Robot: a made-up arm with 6 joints.
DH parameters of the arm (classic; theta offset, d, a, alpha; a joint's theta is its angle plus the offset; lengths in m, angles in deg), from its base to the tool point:
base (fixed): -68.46 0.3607 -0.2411 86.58
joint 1: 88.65 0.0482 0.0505 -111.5
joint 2: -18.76 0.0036 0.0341 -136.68
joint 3: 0 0.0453 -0.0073 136.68
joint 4: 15.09 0.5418 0.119 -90
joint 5: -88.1 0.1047 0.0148 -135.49
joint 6: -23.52 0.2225 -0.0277 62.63
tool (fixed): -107.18 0.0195 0 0
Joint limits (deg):
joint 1: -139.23..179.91
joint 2: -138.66..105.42
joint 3: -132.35..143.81
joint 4: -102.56..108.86
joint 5: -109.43..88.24
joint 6: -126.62..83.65
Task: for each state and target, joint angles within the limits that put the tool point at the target. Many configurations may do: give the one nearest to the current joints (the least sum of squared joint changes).
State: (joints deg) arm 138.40 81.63 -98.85 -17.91 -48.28 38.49
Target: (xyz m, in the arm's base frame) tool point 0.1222 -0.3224 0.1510
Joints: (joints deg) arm 150.79 65.13 -68.56 -11.95 -29.75 36.20
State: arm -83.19 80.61 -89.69 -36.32 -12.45 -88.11
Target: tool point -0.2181 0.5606 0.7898
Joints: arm -53.07 64.58 -74.64 -18.62 -2.10 -85.32
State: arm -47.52 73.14 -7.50 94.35 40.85 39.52
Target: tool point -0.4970 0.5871 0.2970
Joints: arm -21.00 83.17 -42.54 107.63 6.71 46.85
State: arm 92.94 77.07 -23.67 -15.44 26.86 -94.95
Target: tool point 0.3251 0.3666 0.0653
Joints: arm 108.09 105.42 13.33 10.10 18.88 -97.32
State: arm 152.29 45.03 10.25 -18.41 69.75 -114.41
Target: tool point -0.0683 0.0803 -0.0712
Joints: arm 149.26 28.17 19.60 -29.13 78.80 -113.45
